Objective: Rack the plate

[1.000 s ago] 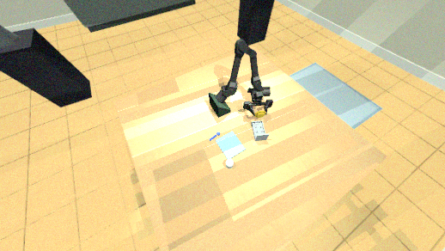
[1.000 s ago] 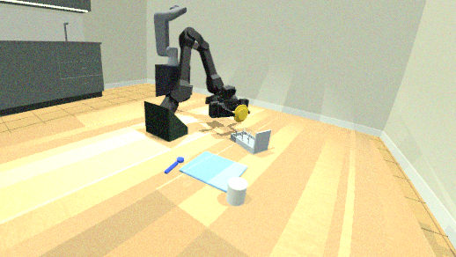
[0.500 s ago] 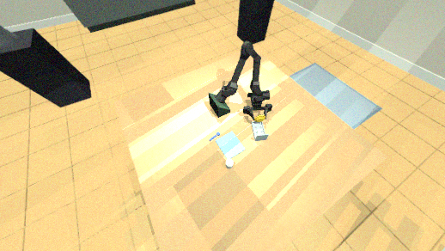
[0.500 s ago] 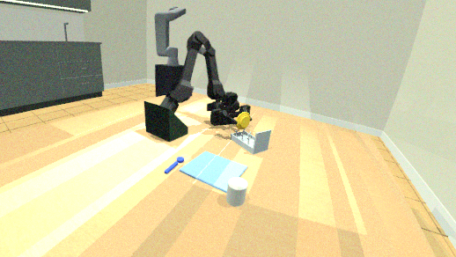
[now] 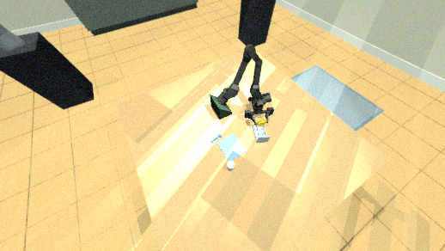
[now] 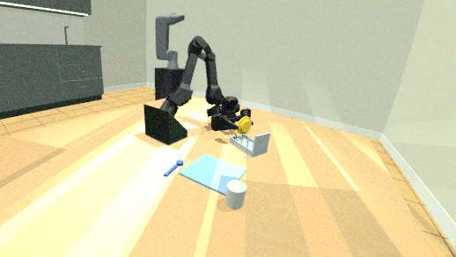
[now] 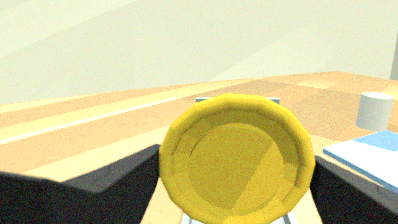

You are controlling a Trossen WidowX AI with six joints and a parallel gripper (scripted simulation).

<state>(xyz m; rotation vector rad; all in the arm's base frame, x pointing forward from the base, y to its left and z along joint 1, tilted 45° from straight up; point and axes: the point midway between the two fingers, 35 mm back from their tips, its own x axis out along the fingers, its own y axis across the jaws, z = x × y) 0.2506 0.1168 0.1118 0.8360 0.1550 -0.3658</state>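
My gripper tip is now 10 mm past the yellow plate. The rest, counted from my gripper tip: blue spoon (80 mm behind, 280 mm to the right, 70 mm below); light blue mat (20 mm ahead, 230 mm to the right, 70 mm below); grey dish rack (30 mm ahead, 20 mm to the right, 50 mm below).
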